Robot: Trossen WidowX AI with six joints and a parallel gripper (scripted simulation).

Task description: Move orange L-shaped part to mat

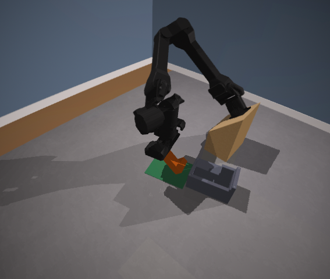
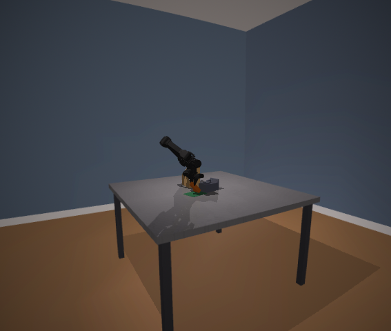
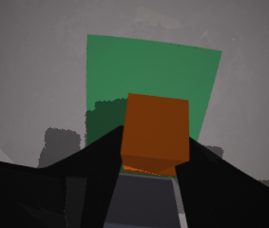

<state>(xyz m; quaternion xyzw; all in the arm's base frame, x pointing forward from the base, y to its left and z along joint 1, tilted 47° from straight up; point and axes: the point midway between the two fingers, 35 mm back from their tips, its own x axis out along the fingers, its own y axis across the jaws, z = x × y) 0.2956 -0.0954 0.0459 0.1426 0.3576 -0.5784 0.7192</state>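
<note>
Right now my gripper tip is 3 cm past the orange L-shaped part, 3 cm to the right of it and 3 cm above it. Also, from my gripper tip: green mat (1 cm behind, 2 cm to the left, 9 cm below).
</note>
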